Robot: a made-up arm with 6 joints.
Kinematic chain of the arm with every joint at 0, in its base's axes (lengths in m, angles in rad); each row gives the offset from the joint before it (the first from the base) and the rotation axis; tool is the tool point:
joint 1: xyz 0 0 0.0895 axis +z
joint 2: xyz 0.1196 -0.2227 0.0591 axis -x
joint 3: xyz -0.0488 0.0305 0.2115 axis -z
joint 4: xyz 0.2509 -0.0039 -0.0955 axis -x
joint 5: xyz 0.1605 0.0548 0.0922 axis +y
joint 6: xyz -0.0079 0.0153 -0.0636 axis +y
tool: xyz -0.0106 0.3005 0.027
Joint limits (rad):
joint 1: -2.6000..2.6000
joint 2: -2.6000..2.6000
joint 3: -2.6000..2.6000
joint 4: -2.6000..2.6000
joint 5: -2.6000..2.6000
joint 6: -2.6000..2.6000
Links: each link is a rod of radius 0.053 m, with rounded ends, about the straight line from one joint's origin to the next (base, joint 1, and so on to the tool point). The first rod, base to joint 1, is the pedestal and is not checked.
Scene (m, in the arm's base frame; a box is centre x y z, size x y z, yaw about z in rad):
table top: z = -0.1
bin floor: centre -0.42 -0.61 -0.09 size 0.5 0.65 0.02 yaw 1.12
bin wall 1: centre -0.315 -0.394 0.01 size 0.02 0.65 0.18 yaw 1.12
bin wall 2: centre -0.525 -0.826 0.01 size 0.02 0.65 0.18 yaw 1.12
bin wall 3: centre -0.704 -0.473 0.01 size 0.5 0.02 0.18 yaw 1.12
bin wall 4: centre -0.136 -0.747 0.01 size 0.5 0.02 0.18 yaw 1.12
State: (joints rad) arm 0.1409 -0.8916 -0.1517 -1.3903 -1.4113 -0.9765
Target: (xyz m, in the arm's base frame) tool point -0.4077 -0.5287 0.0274
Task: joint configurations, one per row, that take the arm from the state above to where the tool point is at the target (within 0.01 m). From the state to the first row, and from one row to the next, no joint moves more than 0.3 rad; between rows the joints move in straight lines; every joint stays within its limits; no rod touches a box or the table.
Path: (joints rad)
1: 0.1412 -1.0164 -0.4187 -1.2742 -1.3638 -0.9711
2: 0.1414 -1.1412 -0.6858 -1.1580 -1.3163 -0.9657
3: 0.1417 -1.2660 -0.9528 -1.0419 -1.2688 -0.9603
4: 0.1420 -1.3908 -1.2198 -0.9258 -1.2213 -0.9549
5: 0.1423 -1.5156 -1.4869 -0.8096 -1.1738 -0.9495
6: 0.1425 -1.6403 -1.7539 -0.6935 -1.1263 -0.9441
7: 0.1428 -1.7651 -2.0209 -0.5774 -1.0788 -0.9386
8: 0.1431 -1.8899 -2.2880 -0.4612 -1.0313 -0.9332
9: 0.1434 -2.0147 -2.5550 -0.3451 -0.9838 -0.9278

